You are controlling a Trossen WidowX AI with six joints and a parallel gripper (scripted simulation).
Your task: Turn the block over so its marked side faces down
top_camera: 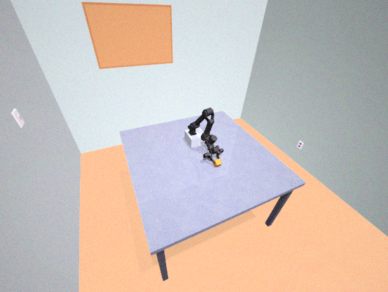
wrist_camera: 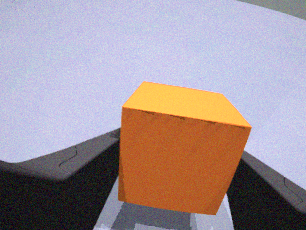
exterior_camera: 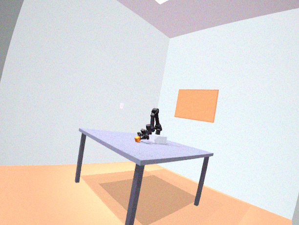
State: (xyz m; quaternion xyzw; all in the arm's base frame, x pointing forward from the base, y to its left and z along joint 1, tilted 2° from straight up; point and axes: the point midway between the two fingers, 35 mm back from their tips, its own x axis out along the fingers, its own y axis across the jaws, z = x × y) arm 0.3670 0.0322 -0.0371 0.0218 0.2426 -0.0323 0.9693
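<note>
Now: gripper tip 20 mm above the block.
</note>
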